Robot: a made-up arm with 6 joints. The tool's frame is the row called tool.
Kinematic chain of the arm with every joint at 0, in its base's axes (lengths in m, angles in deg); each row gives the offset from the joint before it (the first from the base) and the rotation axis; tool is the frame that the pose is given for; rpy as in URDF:
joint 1: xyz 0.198 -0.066 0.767 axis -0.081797 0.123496 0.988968
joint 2: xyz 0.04 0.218 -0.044 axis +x
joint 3: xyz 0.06 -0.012 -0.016 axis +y
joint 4: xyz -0.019 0 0.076 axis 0.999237 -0.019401 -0.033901
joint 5: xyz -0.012 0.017 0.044 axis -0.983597 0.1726 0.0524
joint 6: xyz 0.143 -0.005 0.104 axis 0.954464 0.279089 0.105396
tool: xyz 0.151 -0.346 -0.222 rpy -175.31 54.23 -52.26
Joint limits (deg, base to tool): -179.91..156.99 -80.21..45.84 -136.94..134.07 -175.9..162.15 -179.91..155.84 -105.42..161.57
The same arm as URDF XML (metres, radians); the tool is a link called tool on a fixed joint. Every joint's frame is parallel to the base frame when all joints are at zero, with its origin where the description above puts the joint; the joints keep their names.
<robot name="arm">
  <joint name="tool_fixed" type="fixed">
    <parent link="link6"/>
    <child link="tool"/>
    <origin xyz="0.151 -0.346 -0.222" rpy="-3.0597 0.9465 -0.9121"/>
  </joint>
  <joint name="joint 6" type="revolute">
    <parent link="link5"/>
    <child link="link6"/>
    <origin xyz="0.143 -0.005 0.104"/>
    <axis xyz="0.954464 0.279089 0.105396"/>
    <limit lower="-1.8399" upper="2.8199"/>
  </joint>
  <joint name="joint 5" type="revolute">
    <parent link="link4"/>
    <child link="link5"/>
    <origin xyz="-0.012 0.017 0.044"/>
    <axis xyz="-0.983597 0.1726 0.0524"/>
    <limit lower="-3.14" upper="2.7199"/>
  </joint>
  <joint name="joint 4" type="revolute">
    <parent link="link3"/>
    <child link="link4"/>
    <origin xyz="-0.019 0 0.076"/>
    <axis xyz="0.999237 -0.019401 -0.033901"/>
    <limit lower="-3.07" upper="2.8301"/>
  </joint>
  <joint name="joint 3" type="revolute">
    <parent link="link2"/>
    <child link="link3"/>
    <origin xyz="0.06 -0.012 -0.016"/>
    <axis xyz="0 1 0"/>
    <limit lower="-2.3901" upper="2.34"/>
  </joint>
  <joint name="joint 2" type="revolute">
    <parent link="link1"/>
    <child link="link2"/>
    <origin xyz="0.04 0.218 -0.044"/>
    <axis xyz="1 0 0"/>
    <limit lower="-1.3999" upper="0.8001"/>
  </joint>
  <joint name="joint 1" type="revolute">
    <parent link="base_link"/>
    <child link="link1"/>
    <origin xyz="0.198 -0.066 0.767"/>
    <axis xyz="-0.081797 0.123496 0.988968"/>
    <limit lower="-3.14" upper="2.74"/>
  </joint>
  <link name="base_link"/>
  <link name="link1"/>
  <link name="link2"/>
  <link name="link3"/>
  <link name="link4"/>
  <link name="link5"/>
  <link name="link6"/>
  <link name="tool"/>
</robot>

